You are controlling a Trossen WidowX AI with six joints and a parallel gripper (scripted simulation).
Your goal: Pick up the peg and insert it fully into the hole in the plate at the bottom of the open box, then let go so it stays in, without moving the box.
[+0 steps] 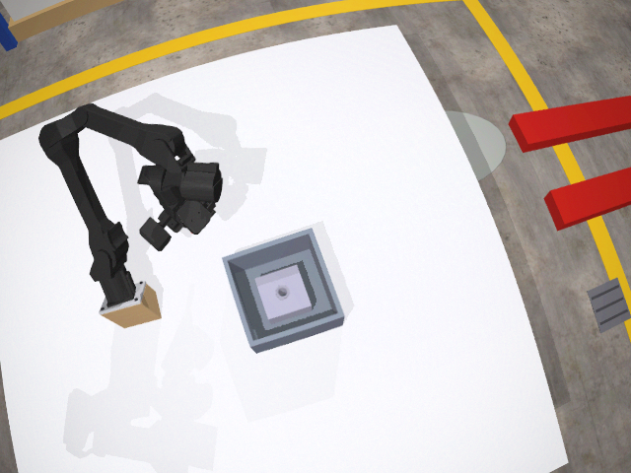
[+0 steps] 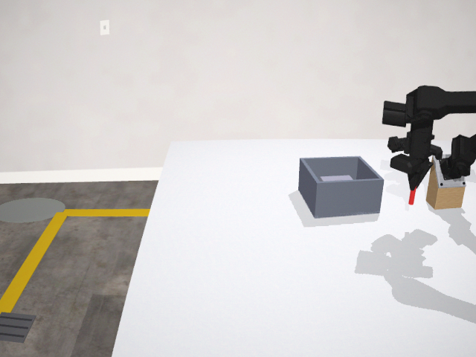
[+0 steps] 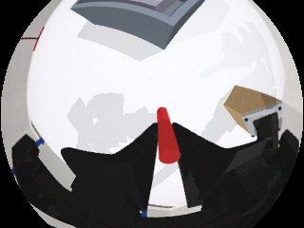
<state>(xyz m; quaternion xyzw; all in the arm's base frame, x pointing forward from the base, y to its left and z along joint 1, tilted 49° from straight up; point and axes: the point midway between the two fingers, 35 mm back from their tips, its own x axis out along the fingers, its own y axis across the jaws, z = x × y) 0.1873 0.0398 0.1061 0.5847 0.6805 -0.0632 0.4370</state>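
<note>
My gripper is now 140 mm short of the pale plate, 190 mm to the left of it and 90 mm above it. The rest, counted from my hand: grey box 140 mm ahead, 190 mm to the right, 110 mm below; red peg 30 mm below.
</note>
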